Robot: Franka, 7 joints.
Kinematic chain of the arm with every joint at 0, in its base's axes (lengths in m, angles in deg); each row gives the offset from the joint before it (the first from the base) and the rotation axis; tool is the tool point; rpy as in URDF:
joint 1: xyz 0 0 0.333 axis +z
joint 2: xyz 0 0 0 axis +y
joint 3: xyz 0 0 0.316 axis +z
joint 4: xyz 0.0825 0 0 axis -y
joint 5: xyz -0.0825 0 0.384 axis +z
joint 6: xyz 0 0 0 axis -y
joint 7: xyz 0.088 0 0 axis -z
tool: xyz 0 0 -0.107 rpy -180 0 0
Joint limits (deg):
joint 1: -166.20..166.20
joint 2: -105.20..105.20
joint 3: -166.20..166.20
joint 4: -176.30..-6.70
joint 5: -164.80..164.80
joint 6: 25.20..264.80
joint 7: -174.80..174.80
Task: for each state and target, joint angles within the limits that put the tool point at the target. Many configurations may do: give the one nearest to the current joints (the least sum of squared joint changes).
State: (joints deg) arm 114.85 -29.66 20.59 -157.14 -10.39 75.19 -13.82
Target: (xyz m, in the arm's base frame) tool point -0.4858 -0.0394 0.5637
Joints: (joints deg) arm 133.61 -20.25 47.10 -114.16 -7.31 100.74 -13.82
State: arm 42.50 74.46 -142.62 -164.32 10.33 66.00 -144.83
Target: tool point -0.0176 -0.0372 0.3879
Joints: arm 41.74 88.69 -149.77 -175.96 -6.08 36.32 -144.83
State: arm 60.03 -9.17 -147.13 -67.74 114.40 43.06 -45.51
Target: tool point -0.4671 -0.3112 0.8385
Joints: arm 14.14 -21.78 -166.20 -58.69 126.97 57.79 -45.51
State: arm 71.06 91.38 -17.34 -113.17 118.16 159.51 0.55
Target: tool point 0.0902 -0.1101 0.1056
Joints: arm 78.10 73.47 -11.20 -166.68 132.44 184.89 0.55
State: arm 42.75 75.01 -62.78 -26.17 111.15 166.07 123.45
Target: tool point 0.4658 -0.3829 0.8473
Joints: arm 8.30 41.41 -84.16 -51.92 114.49 180.64 123.45
